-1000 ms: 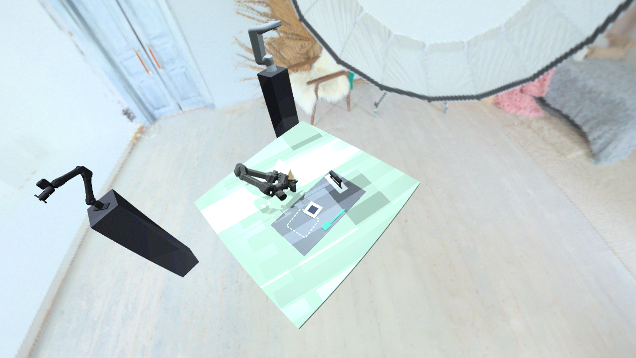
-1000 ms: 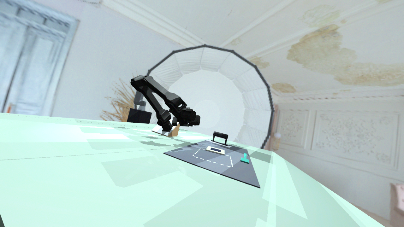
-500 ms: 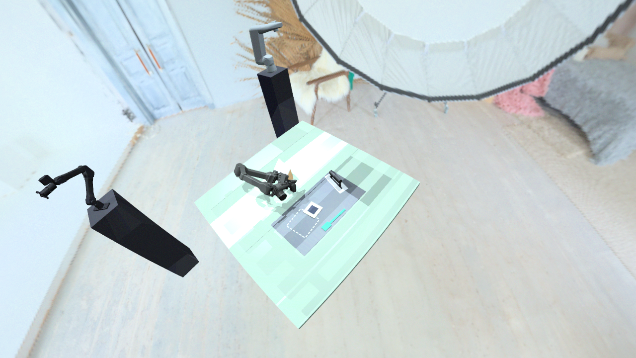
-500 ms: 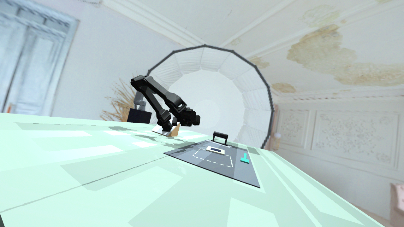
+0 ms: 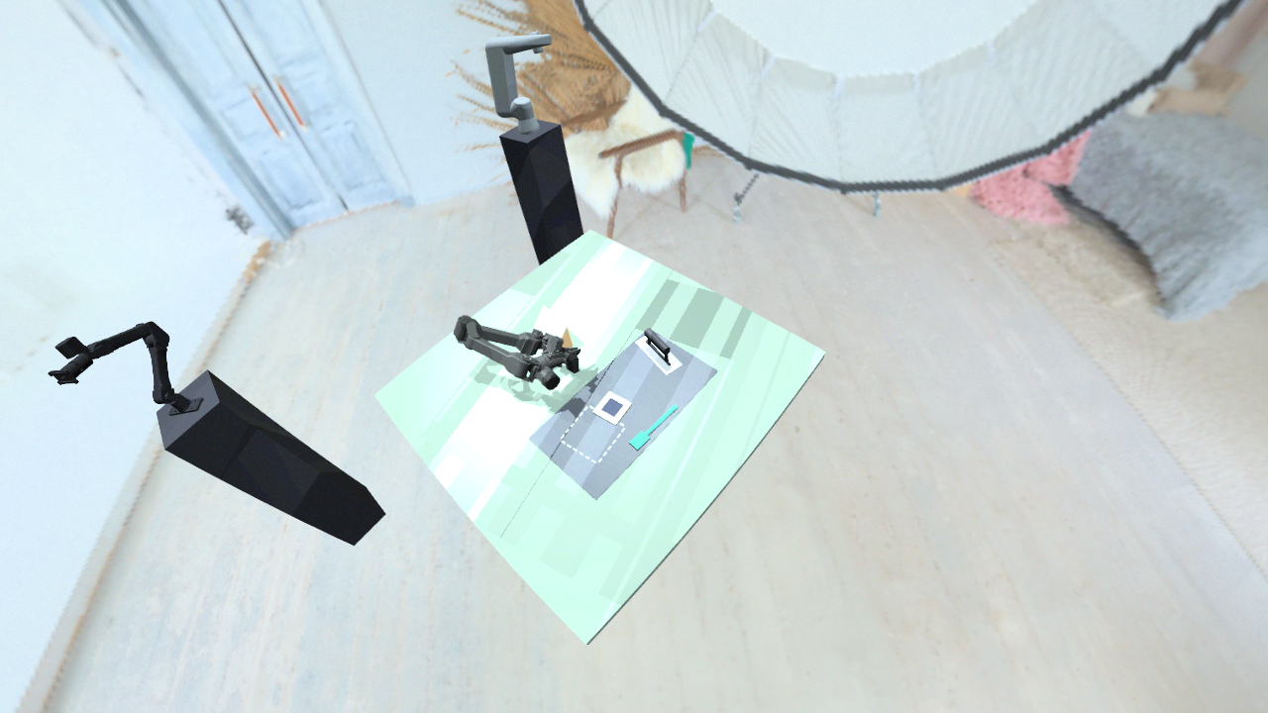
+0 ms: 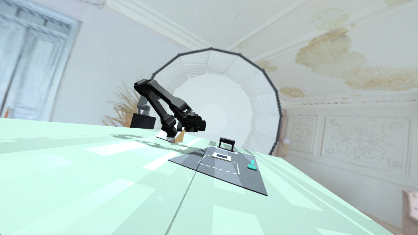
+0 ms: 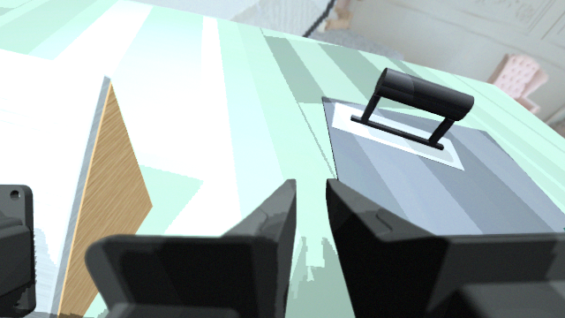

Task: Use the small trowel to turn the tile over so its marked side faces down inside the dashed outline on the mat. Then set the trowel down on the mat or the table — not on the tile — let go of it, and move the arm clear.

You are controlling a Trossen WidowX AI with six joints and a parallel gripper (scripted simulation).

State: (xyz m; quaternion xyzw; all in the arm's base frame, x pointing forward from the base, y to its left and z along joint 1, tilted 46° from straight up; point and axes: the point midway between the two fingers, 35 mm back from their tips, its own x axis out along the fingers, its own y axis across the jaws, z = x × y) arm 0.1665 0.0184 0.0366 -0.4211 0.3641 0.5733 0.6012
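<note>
My gripper tip is now 24 cm short of the grey mat, 12 cm above it and 4 cm to the left of it. Also, from my gripper tip: white tile (21 cm ahead, 10 cm below, 8 cm to the right); teal trowel (37 cm ahead, 10 cm below, 7 cm to the right).
</note>
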